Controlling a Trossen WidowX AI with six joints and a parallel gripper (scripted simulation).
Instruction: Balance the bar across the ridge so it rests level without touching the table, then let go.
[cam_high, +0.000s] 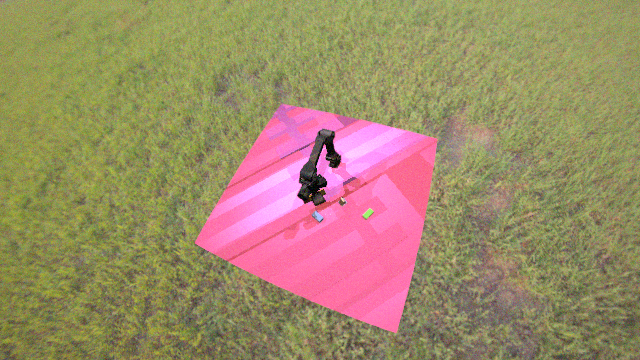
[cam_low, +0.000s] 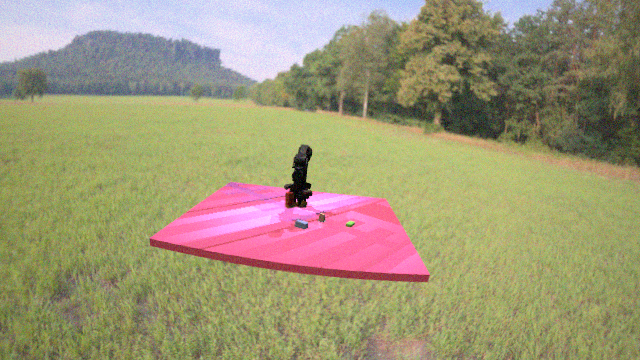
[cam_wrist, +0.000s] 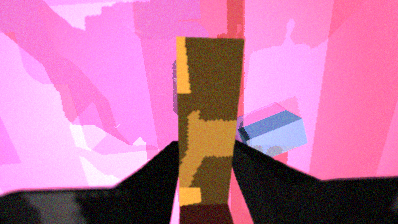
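Now: gripper tip 90 mm short of the blue-grey block, 40 mm to the right of it and 80 mm above it. Round my gripper tip: green block: 30 mm behind, 320 mm to the left, 90 mm below.
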